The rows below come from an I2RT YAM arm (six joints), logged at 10 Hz.
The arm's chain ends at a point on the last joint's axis. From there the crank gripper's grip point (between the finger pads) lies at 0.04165 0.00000 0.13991 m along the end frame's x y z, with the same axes.
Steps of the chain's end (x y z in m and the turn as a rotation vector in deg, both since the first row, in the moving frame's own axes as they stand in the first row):
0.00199, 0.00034, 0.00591, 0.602, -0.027, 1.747
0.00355, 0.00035, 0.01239, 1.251, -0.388, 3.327
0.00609, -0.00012, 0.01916, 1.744, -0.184, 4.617
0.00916, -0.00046, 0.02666, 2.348, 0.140, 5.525
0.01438, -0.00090, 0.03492, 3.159, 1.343, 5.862
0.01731, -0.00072, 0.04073, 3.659, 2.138, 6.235
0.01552, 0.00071, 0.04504, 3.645, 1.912, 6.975
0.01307, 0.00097, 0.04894, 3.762, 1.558, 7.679
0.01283, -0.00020, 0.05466, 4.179, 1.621, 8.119
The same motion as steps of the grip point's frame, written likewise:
0.00193, 0.00014, 0.00593, 0.602, -0.027, 1.747
0.00262, -0.00032, 0.01266, 1.251, -0.388, 3.327
0.00568, -0.00104, 0.01928, 1.744, -0.184, 4.617
0.00958, -0.00216, 0.02652, 2.348, 0.140, 5.525
0.01782, -0.00415, 0.03381, 3.159, 1.343, 5.862
0.02273, -0.00478, 0.03894, 3.659, 2.138, 6.235
0.02038, -0.00278, 0.04346, 3.645, 1.912, 6.975
0.01709, -0.00233, 0.04764, 3.762, 1.558, 7.679
0.01706, -0.00416, 0.05327, 4.179, 1.621, 8.119

